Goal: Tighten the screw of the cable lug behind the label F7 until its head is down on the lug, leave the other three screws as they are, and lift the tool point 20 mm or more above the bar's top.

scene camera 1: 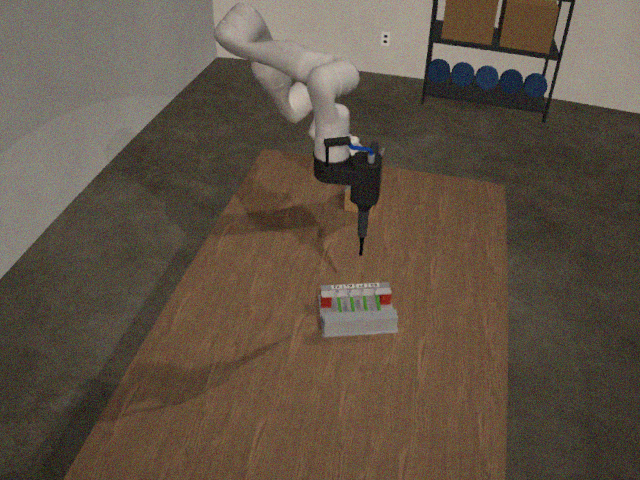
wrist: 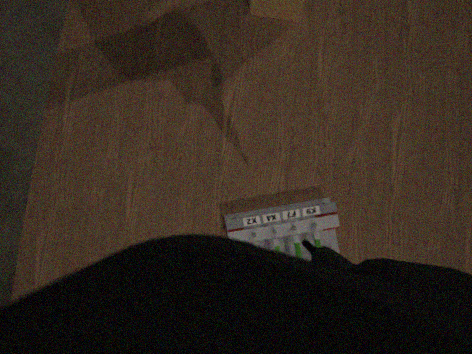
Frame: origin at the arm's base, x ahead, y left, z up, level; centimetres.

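Where they show: end effector, tool point: (scene camera 1: 360, 255) (wrist: 304, 242).
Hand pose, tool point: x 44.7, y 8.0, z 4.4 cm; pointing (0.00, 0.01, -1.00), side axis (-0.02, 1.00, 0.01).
Observation:
After its pixels a point has its place.
The grey terminal block (scene camera 1: 359, 323) @(x 55.1, y 10.6, z -7.9 cm) (wrist: 325, 221) @(x 42.9, y 14.1, z -7.4 cm) sits on the table, with red end pieces and green dividers. Four white labels run along its far edge; in the wrist view they read, left to right and upside down, X2, X4, F7 (wrist: 291, 214) @(x 42.7, y 8.6, z -7.4 cm) and K9 (wrist: 310, 210) @(x 41.6, y 11.5, z -7.4 cm). Small round marks show near the labels, too blurred to tell screw heights. My screwdriver (scene camera 1: 360, 254) @(x 45.0, y 8.0, z 5.1 cm) (wrist: 305, 242) @(x 44.5, y 7.8, z 5.6 cm) points down, its tip high above the table and apart from the block. In the wrist view the tip overlaps the block's right part, hiding some of it along with the black tool body.
The wooden table (scene camera 1: 439, 413) @(x 73.4, y 32.6, z -11.6 cm) (wrist: 150, 150) @(x 35.7, y -17.6, z -11.6 cm) carries the arm's wooden base block (scene camera 1: 350, 199) (wrist: 277, 9) @(x 7.4, y 1.2, z -9.3 cm), partly hidden by the tool in the scene view. A shelf rack (scene camera 1: 428, 62) with boxes and blue round items stands beyond the table. Arm shadows lie on the table.

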